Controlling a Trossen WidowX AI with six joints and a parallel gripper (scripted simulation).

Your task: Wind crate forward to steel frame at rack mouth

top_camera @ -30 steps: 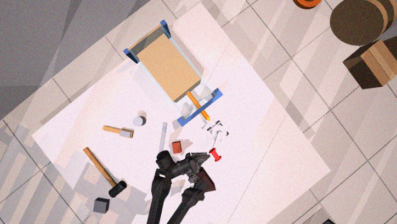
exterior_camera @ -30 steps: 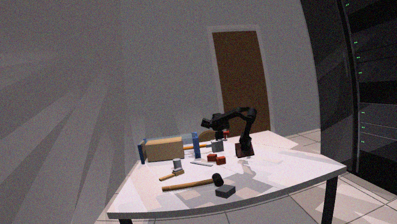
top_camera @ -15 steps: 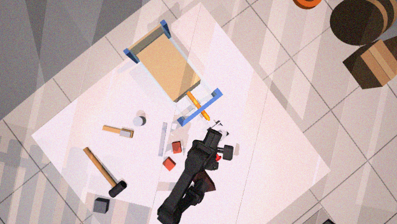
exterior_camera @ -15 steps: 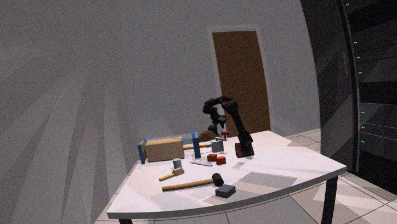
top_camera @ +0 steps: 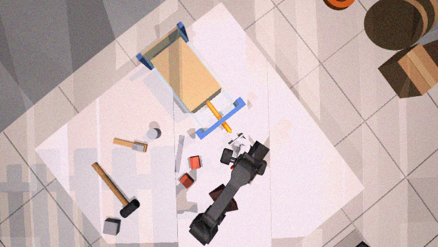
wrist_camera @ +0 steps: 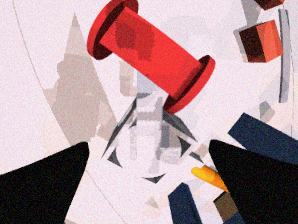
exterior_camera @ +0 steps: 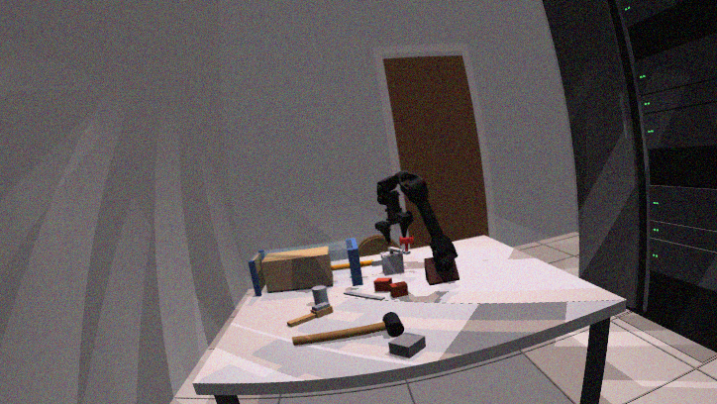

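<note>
Now: gripper tip 10 mm past the grey crank bar, 20 mm to the right of it and 40 mm above it. Round my gripper tip: grey winch: 10 mm ahead, 50 mm to the right, 120 mm below; then red knob: 30 mm behind, 50 mm to the left, 10 mm below; then blue steel frame: 180 mm ahead, 50 mm to the right, 40 mm below.
</note>
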